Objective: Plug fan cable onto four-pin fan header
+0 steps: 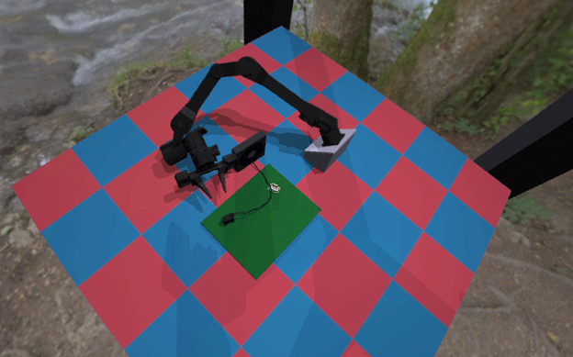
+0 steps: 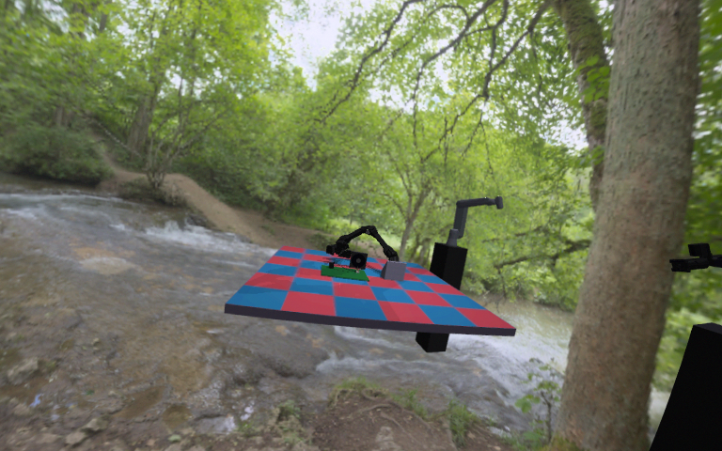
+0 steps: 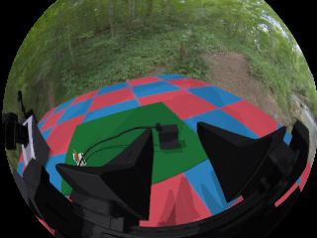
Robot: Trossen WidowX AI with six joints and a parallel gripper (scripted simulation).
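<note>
The black plug is 60 mm below my gripper tip, 50 mm to the left of it and 30 mm ahead of it. Round my gripper tip: black fan (180 mm behind, 30 mm below, 20 mm to the right); green board (130 mm to the left, 100 mm below, 50 mm behind); four-pin header (150 mm behind, 100 mm to the left, 90 mm below).
</note>
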